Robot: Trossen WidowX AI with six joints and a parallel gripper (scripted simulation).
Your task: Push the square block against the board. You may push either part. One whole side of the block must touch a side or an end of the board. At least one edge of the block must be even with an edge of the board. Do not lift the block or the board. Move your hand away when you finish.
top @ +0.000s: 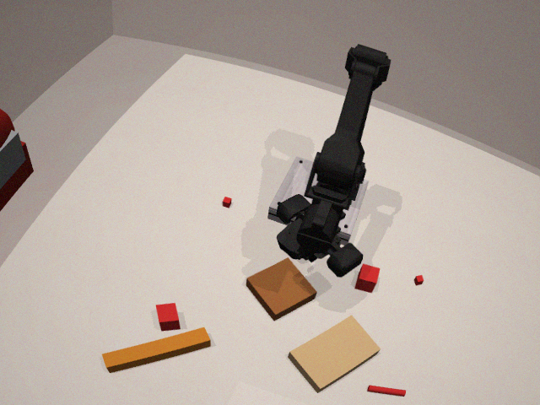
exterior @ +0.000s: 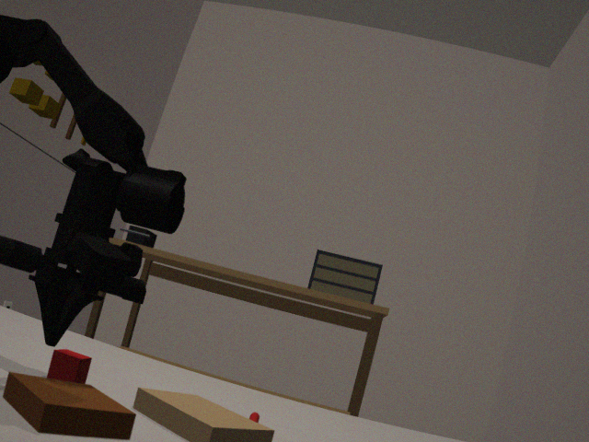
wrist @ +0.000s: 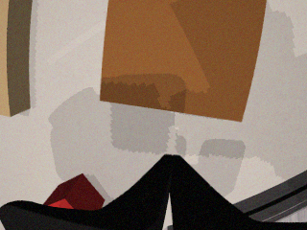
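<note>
Now: gripper tip 5 cm short of the square brown block, 5 cm to the left of it and 5 cm above it. Round my gripper tip: tan slab (18 cm ahead, 8 cm to the left, 5 cm below); then thin red stick (26 cm ahead, 20 cm to the left, 5 cm below); then long orange board (26 cm ahead, 26 cm to the right, 5 cm below).
</note>
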